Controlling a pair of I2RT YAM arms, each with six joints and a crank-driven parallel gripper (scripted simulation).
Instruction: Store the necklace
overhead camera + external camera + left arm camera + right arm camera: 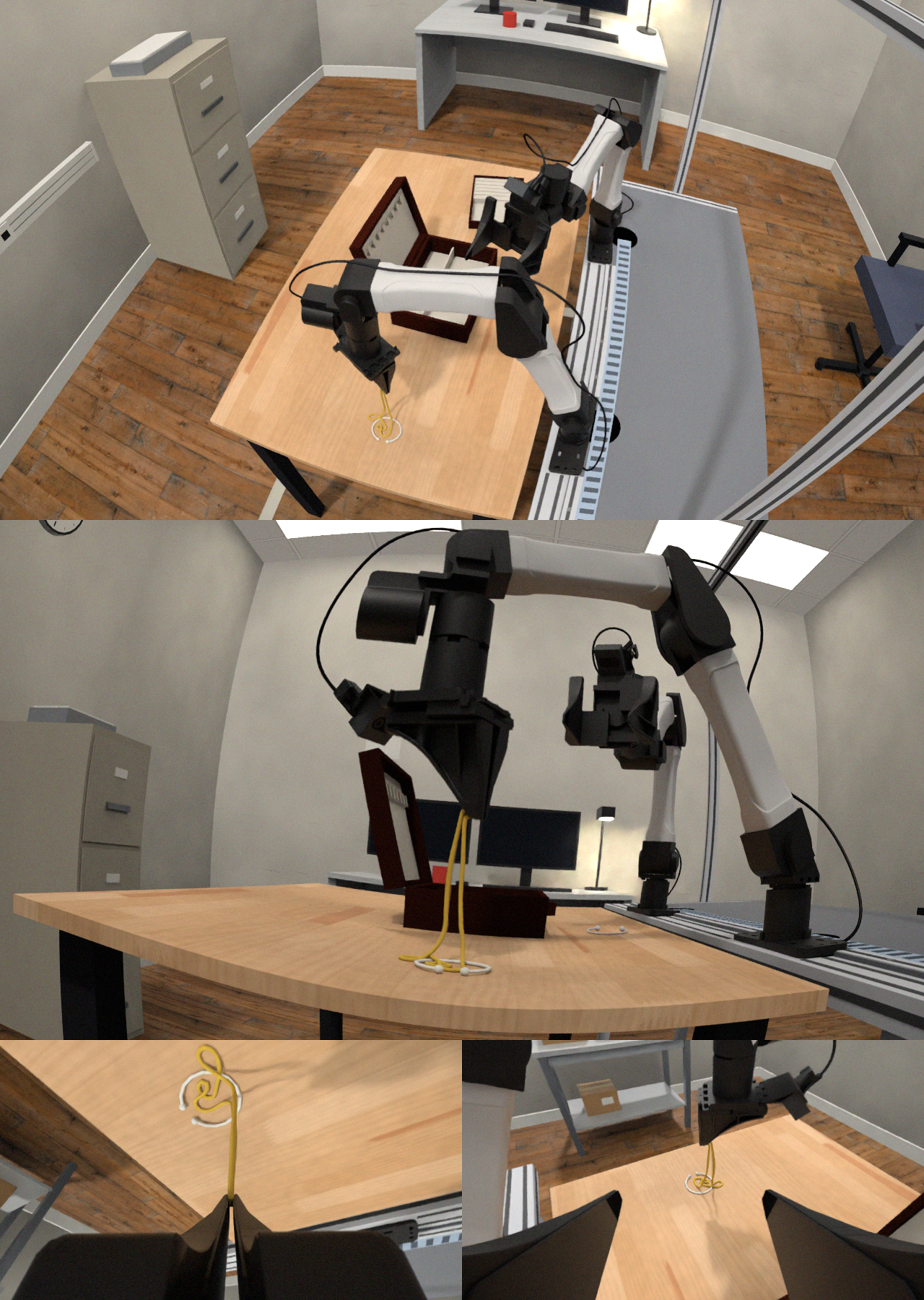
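Now: left hand 380 mm to the left of the jewelry box, 20 mm short of it and 20 mm above it. From my left hand the other things lie so: separate tray: 730 mm to the right, 130 mm below, 70 mm behind; white bangle: 130 mm below, 20 mm to the left, 10 mm ahead.
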